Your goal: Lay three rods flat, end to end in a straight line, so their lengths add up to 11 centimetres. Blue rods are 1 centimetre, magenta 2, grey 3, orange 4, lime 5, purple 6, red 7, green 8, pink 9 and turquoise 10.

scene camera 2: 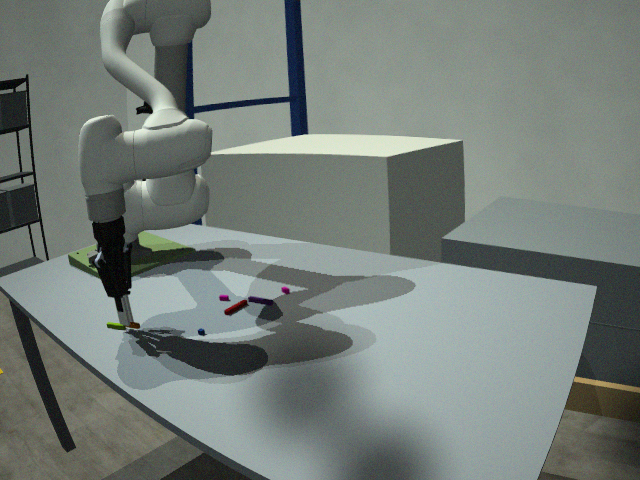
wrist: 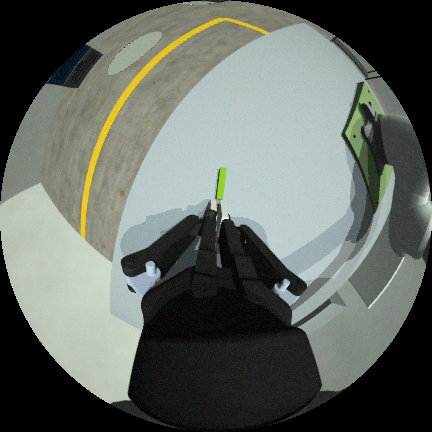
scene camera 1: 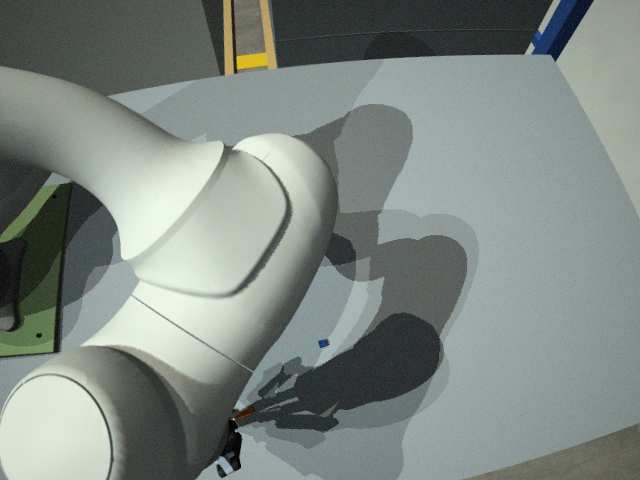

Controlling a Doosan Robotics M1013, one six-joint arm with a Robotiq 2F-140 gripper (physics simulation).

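Places are measured from the arm's base along level axes (x down, y ahead, z right), in centimetres.
Where they show: gripper, between the fingertips: point(scene camera 2: 127, 323) point(wrist: 215, 207) point(scene camera 1: 233, 419); arm's base, origin of its link: point(wrist: 376, 137).
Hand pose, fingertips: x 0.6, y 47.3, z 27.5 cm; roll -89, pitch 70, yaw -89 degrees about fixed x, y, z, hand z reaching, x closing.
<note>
Things, the pixels of their centre, and the offset from my fingertips. Level surfaces: height alone.
- orange rod, middle of its body: point(scene camera 1: 242, 414) point(scene camera 2: 132, 324) dx +0.2, dy +1.4, dz -0.5 cm
- lime rod, middle of its body: point(wrist: 220, 182) point(scene camera 2: 116, 325) dx +1.2, dy -3.6, dz +1.4 cm
- red rod, middle of its body: point(scene camera 2: 235, 307) dx +1.2, dy +12.5, dz -23.2 cm
- purple rod, middle of its body: point(scene camera 2: 260, 300) dx +1.2, dy +14.8, dz -29.0 cm
- blue rod, middle of its body: point(scene camera 1: 322, 343) point(scene camera 2: 201, 331) dx +1.2, dy +15.2, dz -9.7 cm
- grey table, height of its surface: dx +1.7 cm
My gripper point(scene camera 1: 234, 420) point(scene camera 2: 126, 323) point(wrist: 215, 207) is shut on the orange rod point(scene camera 1: 245, 412) point(scene camera 2: 134, 324), held level at or just above the table. The lime rod point(scene camera 2: 115, 325) point(wrist: 221, 183) lies flat at one end of the orange rod, roughly in line with it; whether they touch I cannot tell. The arm hides the lime rod in scene camera 1. In scene camera 2 a red rod point(scene camera 2: 236, 307), a purple rod point(scene camera 2: 260, 300) and two magenta rods point(scene camera 2: 223, 297) point(scene camera 2: 285, 290) lie farther back. A blue rod point(scene camera 1: 323, 343) point(scene camera 2: 201, 331) lies apart, nearer the gripper.
The rods lie on the grey table point(scene camera 1: 516, 206) point(scene camera 2: 465, 361) point(wrist: 260, 100). The green base plate point(scene camera 1: 46, 289) point(scene camera 2: 160, 245) point(wrist: 352, 125) carries the arm. The table's edge runs beyond the lime rod in the wrist view. A pale block point(scene camera 2: 310, 191) stands behind the table.
</note>
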